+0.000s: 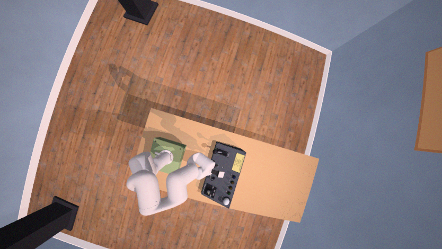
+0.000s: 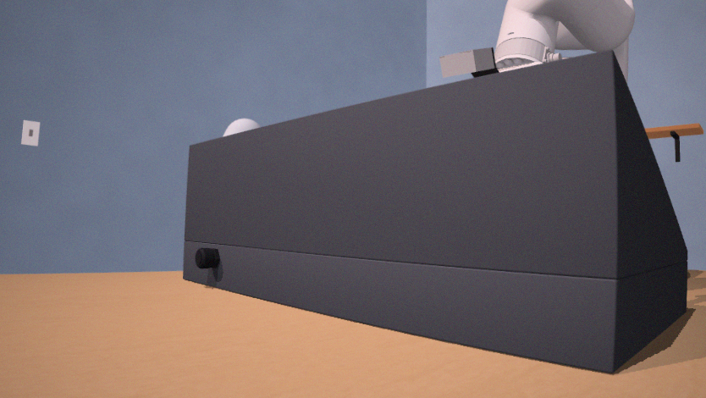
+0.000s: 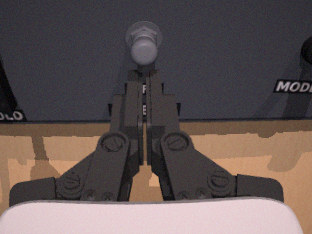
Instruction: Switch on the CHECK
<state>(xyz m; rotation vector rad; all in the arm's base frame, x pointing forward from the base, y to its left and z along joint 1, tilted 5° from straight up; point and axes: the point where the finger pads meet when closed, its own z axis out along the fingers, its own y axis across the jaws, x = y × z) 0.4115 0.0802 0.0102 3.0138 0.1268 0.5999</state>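
Right now my hand is 3 cm short of the check toggle and 2 cm above it. Round my hand: dark grey console (6 cm ahead, 6 cm to the right, 4 cm below); then mode knob (3 cm ahead, 12 cm to the right, 2 cm below); then black lever (1 cm behind, 12 cm to the left, 1 cm below).
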